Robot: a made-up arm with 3 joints.
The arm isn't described. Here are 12 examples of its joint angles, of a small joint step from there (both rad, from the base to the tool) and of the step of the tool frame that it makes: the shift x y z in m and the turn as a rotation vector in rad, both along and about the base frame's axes.
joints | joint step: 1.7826 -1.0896 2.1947 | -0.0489 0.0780 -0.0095
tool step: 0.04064 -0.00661 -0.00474 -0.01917 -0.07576 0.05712
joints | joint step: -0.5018 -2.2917 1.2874 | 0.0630 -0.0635 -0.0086
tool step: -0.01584 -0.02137 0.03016 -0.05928 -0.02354 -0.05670
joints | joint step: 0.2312 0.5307 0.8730 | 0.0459 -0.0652 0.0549
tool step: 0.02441 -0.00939 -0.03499 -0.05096 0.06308 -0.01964
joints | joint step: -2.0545 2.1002 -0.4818 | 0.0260 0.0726 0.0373
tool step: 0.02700 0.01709 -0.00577 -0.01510 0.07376 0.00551
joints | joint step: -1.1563 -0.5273 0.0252 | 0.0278 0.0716 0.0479
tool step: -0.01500 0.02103 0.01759 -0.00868 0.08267 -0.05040
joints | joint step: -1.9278 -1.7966 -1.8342 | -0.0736 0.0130 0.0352
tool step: -0.00832 0.01244 -0.00411 0.00208 0.01494 0.03924
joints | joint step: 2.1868 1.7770 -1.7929 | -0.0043 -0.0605 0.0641
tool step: 0.01734 -0.01455 -0.00756 0.02566 0.05590 0.06742
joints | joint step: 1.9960 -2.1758 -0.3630 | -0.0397 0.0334 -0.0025
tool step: 0.00528 -0.01368 -0.01229 -0.01190 -0.03124 0.04178
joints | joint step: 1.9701 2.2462 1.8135 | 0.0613 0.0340 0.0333
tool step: -0.01824 0.00651 -0.00037 -0.03350 -0.02204 -0.03566
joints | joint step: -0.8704 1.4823 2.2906 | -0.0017 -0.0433 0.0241
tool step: -0.01428 0.00861 -0.01529 -0.02991 -0.03142 0.02566
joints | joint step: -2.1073 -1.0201 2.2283 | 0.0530 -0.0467 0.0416
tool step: 0.02245 0.01135 0.00258 0.00452 -0.05099 -0.08894
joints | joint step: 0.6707 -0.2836 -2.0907 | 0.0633 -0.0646 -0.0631
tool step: 0.00747 -0.03102 -0.02562 -0.08805 -0.00407 -0.04365
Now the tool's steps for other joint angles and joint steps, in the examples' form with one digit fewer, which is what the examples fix.
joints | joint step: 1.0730 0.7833 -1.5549 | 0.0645 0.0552 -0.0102
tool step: 0.0086 -0.0320 0.0225 0.0185 -0.0525 -0.0719
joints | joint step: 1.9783 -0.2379 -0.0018 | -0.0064 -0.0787 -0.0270
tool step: -0.0182 0.0125 -0.0261 0.0071 0.0826 0.0138
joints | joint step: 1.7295 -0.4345 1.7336 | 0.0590 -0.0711 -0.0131
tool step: -0.0382 -0.0136 -0.0163 0.0018 0.0720 -0.0530
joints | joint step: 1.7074 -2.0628 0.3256 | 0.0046 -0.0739 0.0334
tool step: -0.0211 0.0032 0.0295 -0.0065 0.0755 -0.0334
